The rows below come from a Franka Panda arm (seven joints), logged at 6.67 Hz.
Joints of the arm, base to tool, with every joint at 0 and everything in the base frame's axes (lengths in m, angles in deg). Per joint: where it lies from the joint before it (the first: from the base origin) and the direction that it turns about. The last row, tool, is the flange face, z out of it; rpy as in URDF.
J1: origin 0 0 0.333 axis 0 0 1
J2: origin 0 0 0 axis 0 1 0
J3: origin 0 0 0.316 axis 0 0 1
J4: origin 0.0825 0 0 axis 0 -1 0
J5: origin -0.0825 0 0.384 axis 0 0 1
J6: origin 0 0 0 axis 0 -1 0
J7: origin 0.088 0 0 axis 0 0 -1
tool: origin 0 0 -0.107 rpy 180 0 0
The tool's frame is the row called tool.
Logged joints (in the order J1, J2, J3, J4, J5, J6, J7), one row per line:
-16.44, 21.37, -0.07, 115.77, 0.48, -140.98, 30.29
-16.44, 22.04, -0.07, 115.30, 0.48, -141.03, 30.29
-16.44, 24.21, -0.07, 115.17, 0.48, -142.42, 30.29
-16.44, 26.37, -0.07, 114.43, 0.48, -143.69, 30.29
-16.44, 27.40, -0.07, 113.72, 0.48, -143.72, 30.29
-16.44, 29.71, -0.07, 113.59, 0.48, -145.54, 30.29
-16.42, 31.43, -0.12, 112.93, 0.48, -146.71, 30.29
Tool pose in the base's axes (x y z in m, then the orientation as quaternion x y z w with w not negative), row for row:
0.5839, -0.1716, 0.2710, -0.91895, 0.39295, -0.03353, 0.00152
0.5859, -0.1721, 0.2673, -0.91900, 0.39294, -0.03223, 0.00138
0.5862, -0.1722, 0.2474, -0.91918, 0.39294, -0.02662, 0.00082
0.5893, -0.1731, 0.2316, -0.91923, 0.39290, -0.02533, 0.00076
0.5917, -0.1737, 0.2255, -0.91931, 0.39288, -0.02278, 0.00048
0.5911, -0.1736, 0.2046, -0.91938, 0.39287, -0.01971, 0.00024
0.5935, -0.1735, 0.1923, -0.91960, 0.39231, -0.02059, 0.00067
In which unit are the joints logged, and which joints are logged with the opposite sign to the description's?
The joints are logged in degrees. Opposite sign: J3, J4, J5, J6.
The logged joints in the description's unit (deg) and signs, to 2 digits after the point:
-16.44, 21.37, 0.07, -115.77, -0.48, 140.98, 30.29
-16.44, 22.04, 0.07, -115.30, -0.48, 141.03, 30.29
-16.44, 24.21, 0.07, -115.17, -0.48, 142.42, 30.29
-16.44, 26.37, 0.07, -114.43, -0.48, 143.69, 30.29
-16.44, 27.40, 0.07, -113.72, -0.48, 143.72, 30.29
-16.44, 29.71, 0.07, -113.59, -0.48, 145.54, 30.29
-16.42, 31.43, 0.12, -112.93, -0.48, 146.71, 30.29

